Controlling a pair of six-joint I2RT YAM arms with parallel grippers.
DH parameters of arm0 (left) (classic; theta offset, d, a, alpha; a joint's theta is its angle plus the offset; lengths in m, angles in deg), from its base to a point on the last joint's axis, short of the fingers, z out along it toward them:
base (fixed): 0 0 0 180
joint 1: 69.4 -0.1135 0.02 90
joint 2: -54.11 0 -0.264 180
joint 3: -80.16 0 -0.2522 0
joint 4: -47.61 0 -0.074 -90
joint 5: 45.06 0 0 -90
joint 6: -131.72 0.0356 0 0
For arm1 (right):
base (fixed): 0 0 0 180
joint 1: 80.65 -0.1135 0.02 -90
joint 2: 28.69 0 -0.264 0
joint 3: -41.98 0 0.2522 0
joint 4: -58.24 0 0.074 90
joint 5: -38.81 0 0 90
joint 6: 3.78 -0.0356 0 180
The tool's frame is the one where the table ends.
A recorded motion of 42 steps. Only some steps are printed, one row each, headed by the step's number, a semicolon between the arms.
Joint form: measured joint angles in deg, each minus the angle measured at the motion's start. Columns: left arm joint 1, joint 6, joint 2, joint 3, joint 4, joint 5; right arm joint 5, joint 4, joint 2, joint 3, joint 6, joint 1.
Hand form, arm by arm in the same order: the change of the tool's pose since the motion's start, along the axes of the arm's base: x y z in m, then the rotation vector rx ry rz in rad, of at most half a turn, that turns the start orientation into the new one. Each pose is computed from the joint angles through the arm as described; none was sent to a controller.
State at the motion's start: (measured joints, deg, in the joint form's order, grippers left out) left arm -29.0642 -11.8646 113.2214 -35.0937 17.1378 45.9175; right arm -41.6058 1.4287 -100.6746 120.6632 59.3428 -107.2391
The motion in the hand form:
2: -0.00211 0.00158 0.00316 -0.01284 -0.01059 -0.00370; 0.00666 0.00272 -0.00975 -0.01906 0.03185 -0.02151
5: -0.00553 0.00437 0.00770 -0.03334 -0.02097 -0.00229; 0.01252 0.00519 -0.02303 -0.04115 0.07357 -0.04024
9: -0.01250 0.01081 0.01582 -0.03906 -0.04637 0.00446; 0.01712 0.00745 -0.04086 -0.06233 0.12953 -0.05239
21: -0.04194 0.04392 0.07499 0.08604 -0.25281 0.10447; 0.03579 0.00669 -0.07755 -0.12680 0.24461 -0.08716
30: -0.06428 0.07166 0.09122 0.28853 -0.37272 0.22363; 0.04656 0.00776 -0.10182 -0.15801 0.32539 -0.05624
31: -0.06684 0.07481 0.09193 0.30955 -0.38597 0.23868; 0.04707 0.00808 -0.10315 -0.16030 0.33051 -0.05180
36: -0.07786 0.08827 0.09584 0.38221 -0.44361 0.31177; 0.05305 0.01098 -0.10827 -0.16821 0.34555 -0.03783
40: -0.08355 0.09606 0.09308 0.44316 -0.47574 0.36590; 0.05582 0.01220 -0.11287 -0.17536 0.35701 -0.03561
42: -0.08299 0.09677 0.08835 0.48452 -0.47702 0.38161; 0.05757 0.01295 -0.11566 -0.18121 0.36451 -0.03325
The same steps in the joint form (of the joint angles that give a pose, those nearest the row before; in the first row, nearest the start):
2: 0.00 -0.07 -0.77 0.00 0.17 0.26; 0.90 0.02 -2.18 -0.11 -0.87 0.00
5: 0.00 -0.57 -1.97 0.02 0.18 0.39; 1.57 0.07 -4.46 -0.74 -1.73 0.00
9: 0.00 -0.09 -4.22 0.44 -1.18 -0.24; 1.64 0.26 -6.88 -2.08 -2.56 0.00
21: 0.00 10.21 -10.78 10.34 -12.48 -10.23; 2.12 0.59 -14.16 -2.69 -2.60 1.70
30: 0.00 20.55 -15.56 13.46 -19.76 -21.37; 0.52 1.05 -19.19 -2.67 -0.50 2.56
31: 0.00 21.66 -16.24 13.46 -20.17 -22.67; 0.39 1.03 -19.50 -2.62 -0.29 2.56
36: 0.00 25.92 -19.21 13.38 -21.03 -28.20; 0.04 1.16 -21.53 -1.57 0.44 2.56
40: 0.00 29.09 -21.40 12.02 -20.76 -32.35; 0.07 1.31 -22.73 -1.27 0.59 2.56
42: 0.00 30.51 -21.79 10.95 -20.70 -34.07; 0.11 1.33 -23.50 -1.03 0.76 2.56

